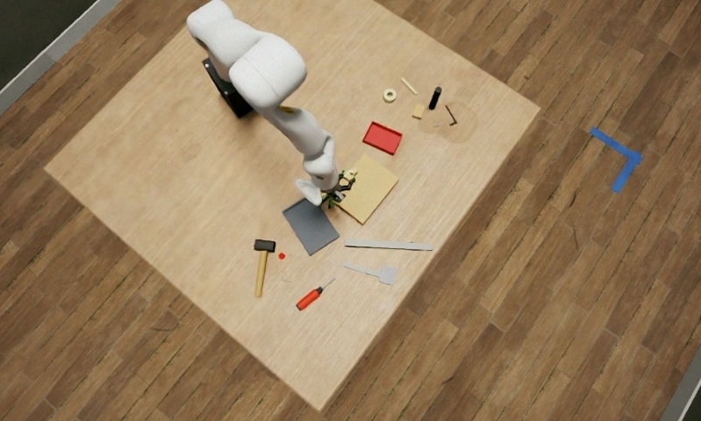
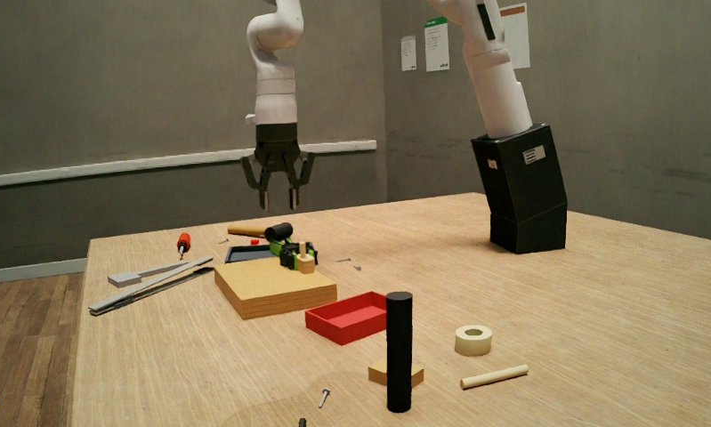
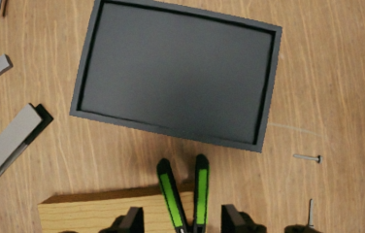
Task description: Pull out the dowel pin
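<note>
My hand is 11 cm to the right of the dowel pin and 7 cm above it. Also, from my hand: wooden block: 11 cm to the left, 9 cm below; tan bench board: 6 cm ahead, 10 cm to the left, 11 cm below; grey tray: 1 cm behind, 10 cm to the right, 12 cm below.
</note>
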